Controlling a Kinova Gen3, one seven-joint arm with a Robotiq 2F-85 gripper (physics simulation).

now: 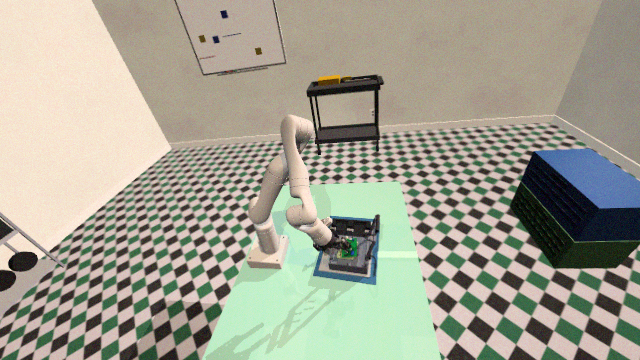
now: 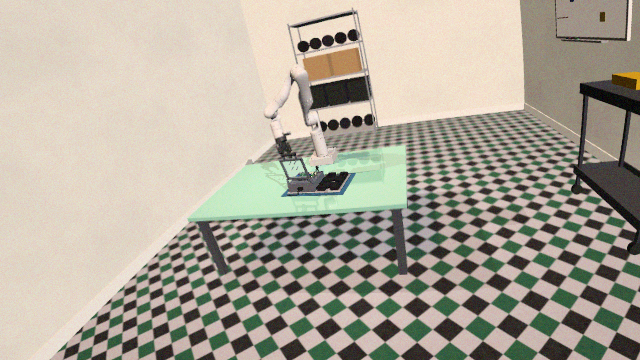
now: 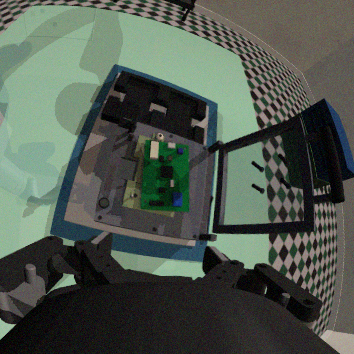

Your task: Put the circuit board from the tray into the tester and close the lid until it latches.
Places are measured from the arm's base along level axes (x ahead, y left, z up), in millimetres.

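Where they show: gripper, fingertip midpoint: [image 1: 337, 251] [image 3: 157, 251]; arm's base, origin of the base link: [image 1: 271, 247] [image 2: 322, 154].
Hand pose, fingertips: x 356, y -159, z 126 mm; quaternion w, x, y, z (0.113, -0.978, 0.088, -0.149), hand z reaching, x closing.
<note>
Things, the pixels of their top centre, and the offset from my fingertips. "pt": a spot on its surface instead. Level surfaces: height alone.
- green circuit board, middle of its top: [image 3: 168, 172] [image 1: 349, 245] 97 mm left, 53 mm ahead, 93 mm down
- black tray, surface spot: [image 3: 158, 102] [image 1: 350, 227] [image 2: 335, 180] pt 284 mm left, 71 mm ahead, 170 mm down
- blue mat, its level: 182 mm down
- green table, its level: 184 mm down
The green circuit board [image 1: 350, 248] [image 3: 165, 175] lies flat in the grey tester [image 1: 346, 265] [image 2: 299, 186] [image 3: 105, 182]. The tester's glass lid [image 1: 376, 228] [image 2: 284, 171] [image 3: 260, 228] stands open, hinged at the side. The black tray [image 1: 351, 225] [image 2: 333, 180] [image 3: 158, 102] beside the tester holds no board. Both rest on a blue mat [image 1: 343, 278] [image 2: 347, 186] [image 3: 60, 218] on the green table [image 1: 354, 321] [image 2: 247, 196] [image 3: 53, 53]. My gripper [image 1: 341, 244] [image 2: 285, 148] [image 3: 157, 251] is open and empty. It hangs above the tester, near the top edge of the lid.
The arm's base [image 1: 268, 253] [image 2: 322, 157] is mounted on the table next to the mat. A black cart [image 1: 345, 86] with a yellow box [image 1: 328, 79] stands by the far wall. A shelf rack [image 2: 366, 71] stands in the corner behind the table.
</note>
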